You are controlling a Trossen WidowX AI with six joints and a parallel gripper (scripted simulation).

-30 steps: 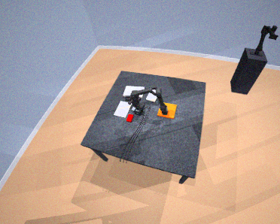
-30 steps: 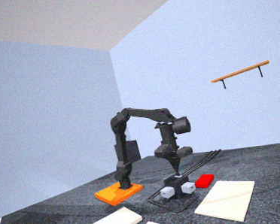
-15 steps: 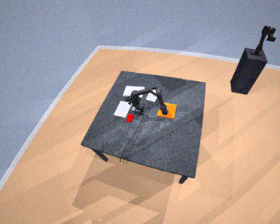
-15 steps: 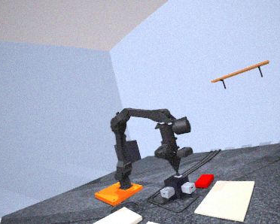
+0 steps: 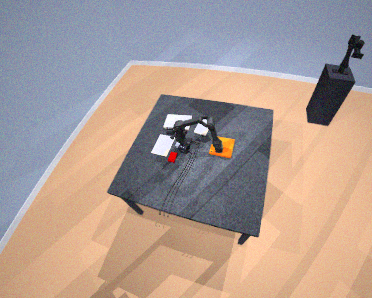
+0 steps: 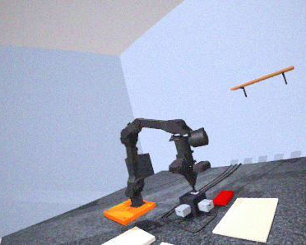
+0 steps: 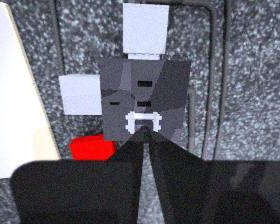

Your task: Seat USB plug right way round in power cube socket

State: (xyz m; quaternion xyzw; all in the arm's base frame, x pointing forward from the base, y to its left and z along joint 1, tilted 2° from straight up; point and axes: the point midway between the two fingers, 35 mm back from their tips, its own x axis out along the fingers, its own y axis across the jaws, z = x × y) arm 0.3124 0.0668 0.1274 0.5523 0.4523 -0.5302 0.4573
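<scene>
My gripper tip is 2 cm above the USB plug. The rest, counted from my gripper tip: red block (10 cm below, 9 cm to the left, 8 cm ahead); sheet (21 cm ahead, 10 cm below, 2 cm to the right); USB socket (4 cm below).
</scene>
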